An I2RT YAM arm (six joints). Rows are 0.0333 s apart.
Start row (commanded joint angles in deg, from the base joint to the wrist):
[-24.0, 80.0, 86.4, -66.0, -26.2, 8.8]
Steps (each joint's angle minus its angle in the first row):
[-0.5, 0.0, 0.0, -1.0, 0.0, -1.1]
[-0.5, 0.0, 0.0, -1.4, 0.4, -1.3]
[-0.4, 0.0, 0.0, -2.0, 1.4, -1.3]
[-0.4, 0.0, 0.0, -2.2, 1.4, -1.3]
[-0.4, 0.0, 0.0, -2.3, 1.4, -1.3]
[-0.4, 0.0, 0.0, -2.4, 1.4, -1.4]
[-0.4, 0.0, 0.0, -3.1, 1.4, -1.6]
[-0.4, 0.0, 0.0, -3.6, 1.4, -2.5]
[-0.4, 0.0, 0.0, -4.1, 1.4, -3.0]
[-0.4, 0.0, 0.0, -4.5, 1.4, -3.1]
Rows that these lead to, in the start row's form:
[-24.5, 80.0, 86.4, -67.0, -26.2, 7.7]
[-24.5, 80.0, 86.4, -67.4, -25.8, 7.5]
[-24.4, 80.0, 86.4, -68.0, -24.8, 7.5]
[-24.4, 80.0, 86.4, -68.2, -24.8, 7.5]
[-24.4, 80.0, 86.4, -68.3, -24.8, 7.5]
[-24.4, 80.0, 86.4, -68.4, -24.8, 7.4]
[-24.4, 80.0, 86.4, -69.1, -24.8, 7.2]
[-24.4, 80.0, 86.4, -69.6, -24.8, 6.3]
[-24.4, 80.0, 86.4, -70.1, -24.8, 5.8]
[-24.4, 80.0, 86.4, -70.5, -24.8, 5.7]

